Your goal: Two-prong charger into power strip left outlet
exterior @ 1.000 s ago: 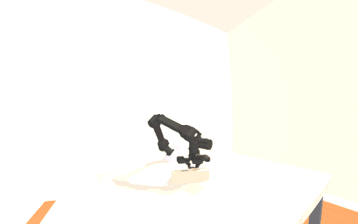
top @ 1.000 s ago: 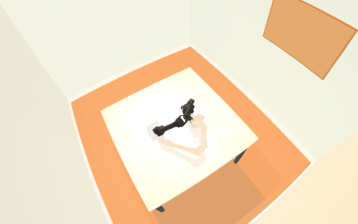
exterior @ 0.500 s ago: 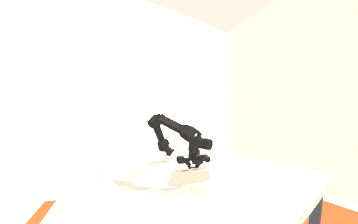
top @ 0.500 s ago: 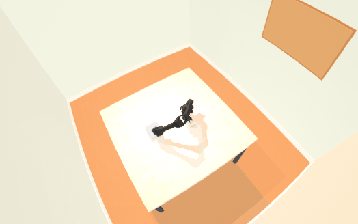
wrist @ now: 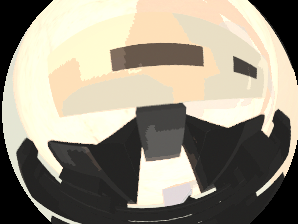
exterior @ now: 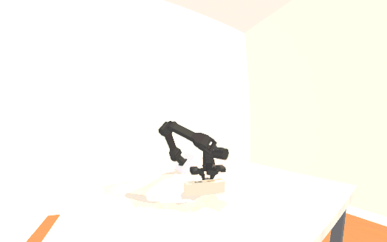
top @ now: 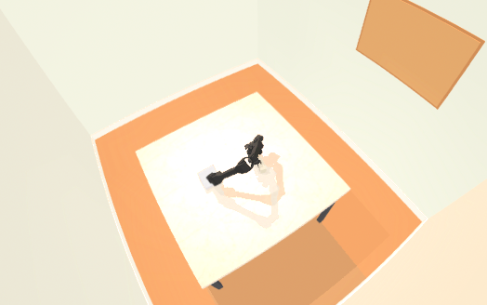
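The two-prong charger is 1 cm to the right of my gripper tip, 1 cm ahead of it and 1 cm above it.
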